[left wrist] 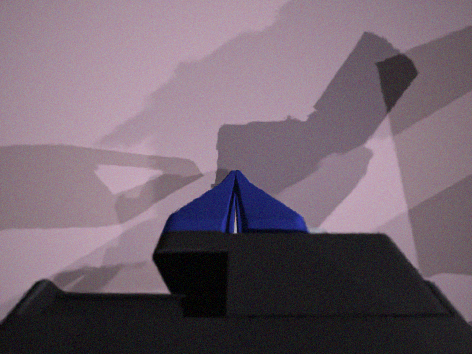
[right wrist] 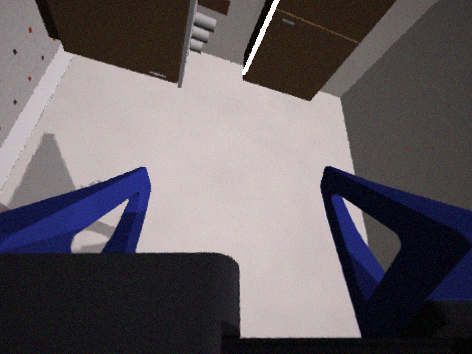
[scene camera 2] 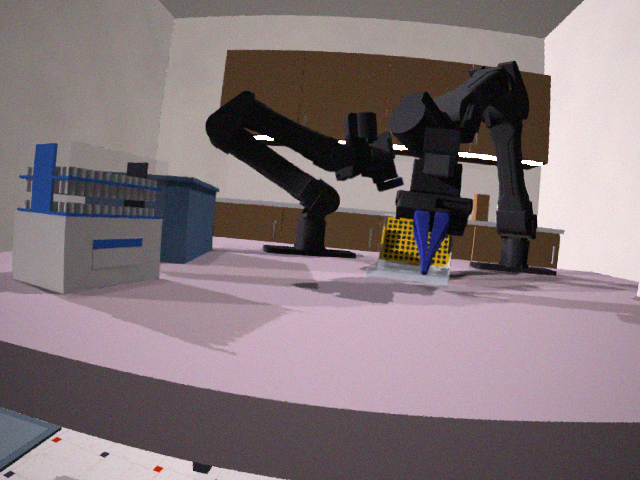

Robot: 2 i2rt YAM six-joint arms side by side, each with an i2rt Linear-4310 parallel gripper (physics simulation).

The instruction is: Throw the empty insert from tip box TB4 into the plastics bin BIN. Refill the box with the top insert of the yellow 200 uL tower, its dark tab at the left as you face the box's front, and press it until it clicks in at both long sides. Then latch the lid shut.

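Where they show: left gripper, fingertip midpoint: (left wrist: 235, 177) (scene camera 2: 424, 273); right gripper, fingertip midpoint: (right wrist: 235, 176) (scene camera 2: 394, 164); left arm's base at its link origin: (scene camera 2: 512, 270); right arm's base at its link origin: (scene camera 2: 308, 253).
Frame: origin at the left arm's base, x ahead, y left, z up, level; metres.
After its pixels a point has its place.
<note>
A yellow perforated plate (scene camera 2: 398, 242) @[x 0.224, y -0.306, z 0.050 m] stands steeply tilted above a clear, shallow part (scene camera 2: 405, 273) @[x 0.334, y -0.302, z 0.012 m] on the table in scene camera 2; whether it belongs to TB4 or the tower, I cannot tell. My left gripper (scene camera 2: 424, 270) @[x 0.385, y -0.285, z 0.020 m] (left wrist: 235, 177) @[x 0.385, y -0.285, z 0.020 m] is shut and empty, fingers pointing down in front of the yellow plate in that view; contact cannot be made out. A small pale edge (left wrist: 320, 230) @[x 0.317, y -0.356, z 0.000 m] shows beside its fingers in the left wrist view. My right gripper (right wrist: 235, 176) @[x -0.143, y -0.298, z 0.246 m] is open and empty, raised left of the left gripper in scene camera 2. No label for TB4 or BIN is readable.
A white box (scene camera 2: 113, 258) @[x 0.571, y -0.592, z 0.026 m] with blue racks of grey tubes (scene camera 2: 103, 210) @[x 0.585, y -0.595, z 0.070 m] stands at the left of the table (scene camera 2: 361, 351) @[x 0.643, y -0.363, z 0.000 m]. A blue container (scene camera 2: 188, 219) @[x 0.384, y -0.611, z 0.062 m] stands behind it. Brown cabinets (scene camera 2: 336, 87) line the back wall. Arm shadows cross the table.
</note>
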